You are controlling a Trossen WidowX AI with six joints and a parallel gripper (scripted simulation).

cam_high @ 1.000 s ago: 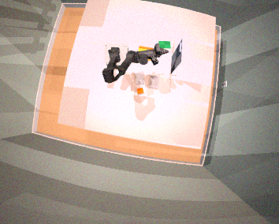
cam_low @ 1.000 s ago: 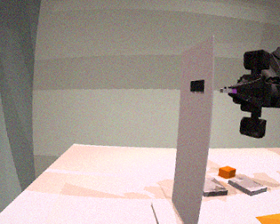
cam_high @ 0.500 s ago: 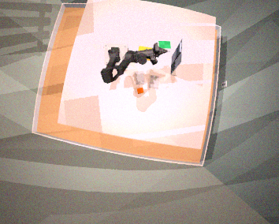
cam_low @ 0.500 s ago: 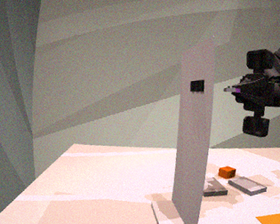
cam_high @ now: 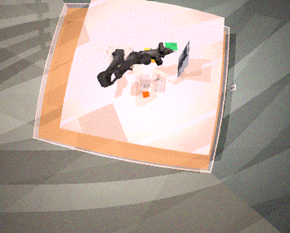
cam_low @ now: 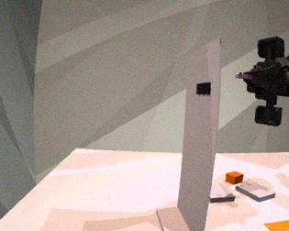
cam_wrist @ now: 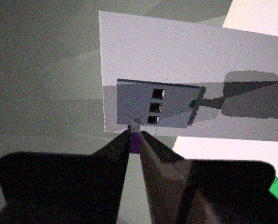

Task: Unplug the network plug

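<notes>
The orange marked square lies 31 cm below my gripper tip, 15 cm behind it and 8 cm to the left of it. The rest, counted from my gripper tip: green patch: 31 cm below, 18 cm to the left, 2 cm ahead; then upright panel: 15 cm below, 10 cm ahead, 1 cm to the left; then network plug: right at my gripper tip.
</notes>
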